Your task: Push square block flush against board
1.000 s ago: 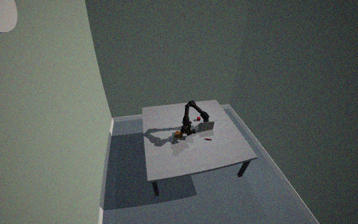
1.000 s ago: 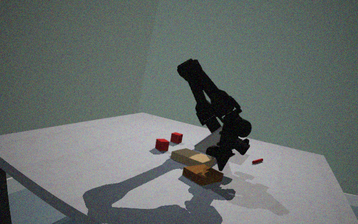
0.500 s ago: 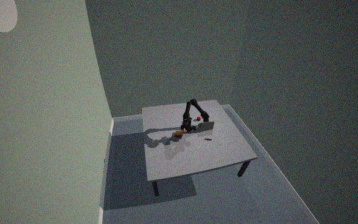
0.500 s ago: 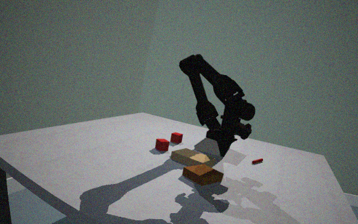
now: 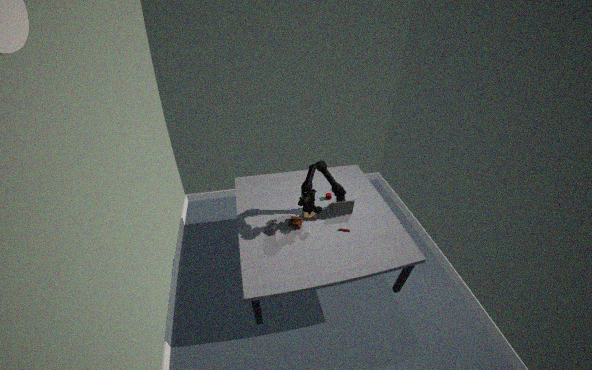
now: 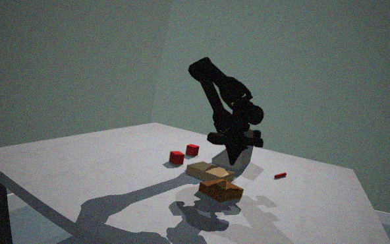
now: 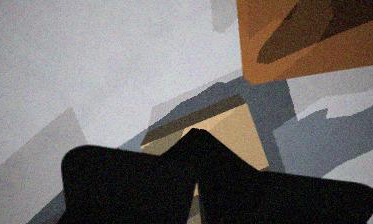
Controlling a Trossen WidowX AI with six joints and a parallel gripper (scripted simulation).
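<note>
The tan board lies 3 cm behind my gripper tip, 8 cm to the right of it and 5 cm below it. Also, from my gripper tip: tiny red piece (3 cm behind, 16 cm to the right, 6 cm below); brown square block (11 cm ahead, 1 cm to the left, 5 cm below); red stick (24 cm behind, 16 cm to the left, 6 cm below).
</note>
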